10 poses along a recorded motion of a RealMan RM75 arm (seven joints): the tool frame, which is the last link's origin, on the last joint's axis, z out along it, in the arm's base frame.
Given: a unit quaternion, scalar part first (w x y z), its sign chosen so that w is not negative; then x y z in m.
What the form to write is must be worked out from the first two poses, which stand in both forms.
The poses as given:
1: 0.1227 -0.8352 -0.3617 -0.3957 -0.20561 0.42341 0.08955
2: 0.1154 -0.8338 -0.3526 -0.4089 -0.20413 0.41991 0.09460
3: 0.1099 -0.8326 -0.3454 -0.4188 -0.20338 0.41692 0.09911
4: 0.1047 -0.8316 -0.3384 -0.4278 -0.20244 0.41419 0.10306
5: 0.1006 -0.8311 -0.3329 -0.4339 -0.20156 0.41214 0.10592
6: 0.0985 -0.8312 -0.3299 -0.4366 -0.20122 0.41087 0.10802
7: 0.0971 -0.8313 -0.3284 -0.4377 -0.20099 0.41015 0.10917
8: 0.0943 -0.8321 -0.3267 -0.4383 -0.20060 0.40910 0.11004
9: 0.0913 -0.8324 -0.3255 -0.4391 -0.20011 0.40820 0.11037
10: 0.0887 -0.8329 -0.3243 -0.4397 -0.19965 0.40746 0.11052
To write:
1: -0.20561 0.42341 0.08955 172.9 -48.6 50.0
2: -0.20413 0.41991 0.09460 171.5 -49.7 49.8
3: -0.20338 0.41692 0.09911 170.3 -50.7 49.6
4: -0.20244 0.41419 0.10306 169.3 -51.5 49.4
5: -0.20156 0.41214 0.10592 168.6 -52.0 49.2
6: -0.20122 0.41087 0.10802 168.3 -52.3 49.1
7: -0.20099 0.41015 0.10917 168.1 -52.3 49.0
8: -0.20060 0.40910 0.11004 167.8 -52.3 48.9
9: -0.20011 0.40820 0.11037 167.4 -52.2 48.9
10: -0.19965 0.40746 0.11052 167.1 -52.2 48.9
